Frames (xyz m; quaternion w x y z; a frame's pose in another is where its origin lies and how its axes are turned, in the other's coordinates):
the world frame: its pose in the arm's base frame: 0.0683 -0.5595 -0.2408 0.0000 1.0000 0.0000 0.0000
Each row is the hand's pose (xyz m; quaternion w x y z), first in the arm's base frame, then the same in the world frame.
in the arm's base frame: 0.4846 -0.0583 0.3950 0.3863 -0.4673 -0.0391 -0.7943
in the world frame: 0.4163 -0.5012 -0.6358 0.4673 0.3863 0.7943 -0.0391
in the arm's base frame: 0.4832 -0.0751 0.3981 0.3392 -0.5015 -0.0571 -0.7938
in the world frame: 0.4149 -0.4844 -0.6389 0.5015 0.3392 0.7938 -0.0571
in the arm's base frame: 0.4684 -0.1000 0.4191 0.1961 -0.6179 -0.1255 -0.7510
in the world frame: 0.4001 -0.4595 -0.6599 0.6179 0.1961 0.7510 -0.1255
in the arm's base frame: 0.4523 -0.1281 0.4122 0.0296 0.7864 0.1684 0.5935
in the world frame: 0.3840 -0.4314 -0.6530 0.7864 -0.0296 0.5935 -0.1684
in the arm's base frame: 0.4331 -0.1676 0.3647 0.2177 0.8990 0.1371 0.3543
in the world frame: 0.3648 -0.3919 -0.6055 0.8990 -0.2177 0.3543 -0.1371
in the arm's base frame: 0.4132 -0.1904 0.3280 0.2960 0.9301 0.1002 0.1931
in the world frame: 0.3449 -0.3691 -0.5688 0.9301 -0.2960 0.1931 -0.1002
